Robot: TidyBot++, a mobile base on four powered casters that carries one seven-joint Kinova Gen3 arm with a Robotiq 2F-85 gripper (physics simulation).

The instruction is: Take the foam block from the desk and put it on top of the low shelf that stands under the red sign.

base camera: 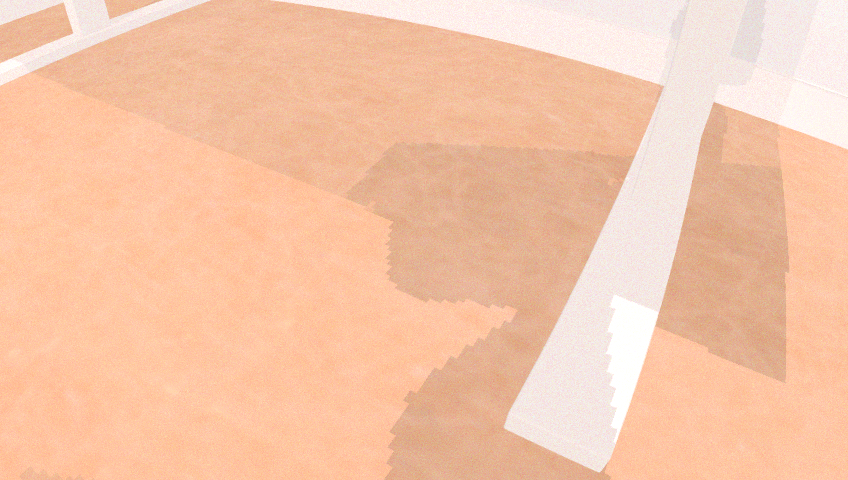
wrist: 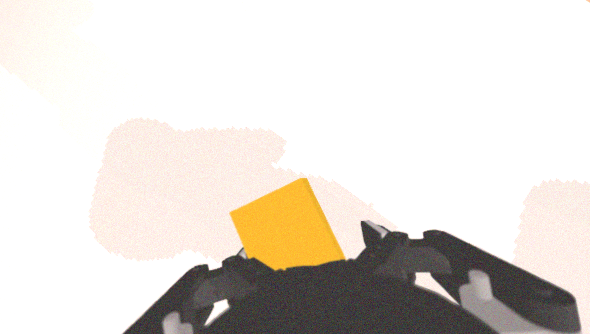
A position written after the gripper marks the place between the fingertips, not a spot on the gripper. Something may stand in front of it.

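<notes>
White desk (base camera: pixel 574 402); the desk (wrist: pixel 135 135) is visible here also. Yellow foam block (wrist: pixel 287 227); in the base camera view the block is out of frame. The gripper (wrist: pixel 312 240) is visible.
</notes>
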